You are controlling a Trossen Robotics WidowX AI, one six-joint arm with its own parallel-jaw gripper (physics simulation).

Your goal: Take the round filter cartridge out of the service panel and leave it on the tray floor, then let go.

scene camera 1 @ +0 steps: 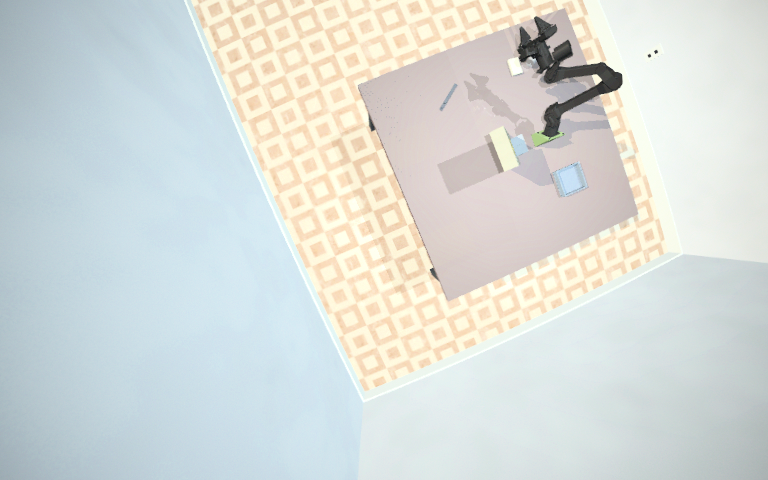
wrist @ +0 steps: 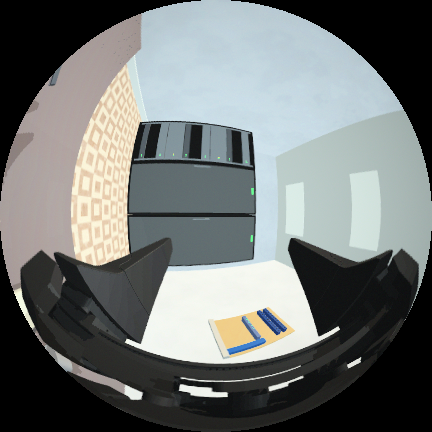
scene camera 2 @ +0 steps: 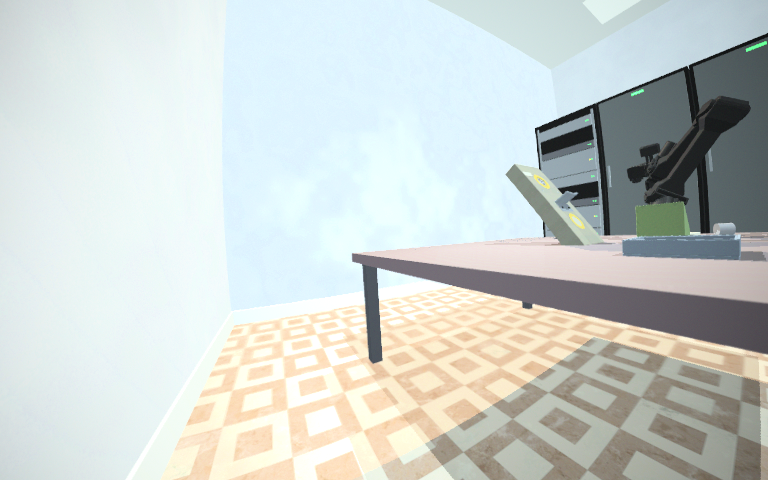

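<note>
The pale service panel point(scene camera 1: 504, 148) point(scene camera 2: 546, 206) leans on the table point(scene camera 1: 481, 243) point(scene camera 2: 481, 261). In scene camera 2 its face bears two yellow rings, with a blue-grey part point(scene camera 1: 519, 144) point(scene camera 2: 566, 198) sticking out between them. I cannot tell which round part is the filter cartridge; none shows clearly. The light blue tray point(scene camera 1: 557, 185) point(scene camera 2: 679, 249) stands apart from the panel; in scene camera 1 its floor looks bare. My gripper point(scene camera 1: 530, 23) point(wrist: 232, 244) is wide open with nothing between its fingers. It is raised near the table's far corner, away from panel and tray, and points towards the cabinets.
The arm stands on a green base point(scene camera 1: 540, 139) point(scene camera 2: 661, 219) between panel and tray. A white block point(scene camera 1: 514, 66) lies near the gripper. A white cylinder point(scene camera 2: 723, 228) shows behind the tray. A thin blue-grey strip point(scene camera 1: 448, 97) point(wrist: 55, 76) lies on the table. Dark cabinets point(scene camera 2: 640, 158) point(wrist: 192, 187) stand beyond.
</note>
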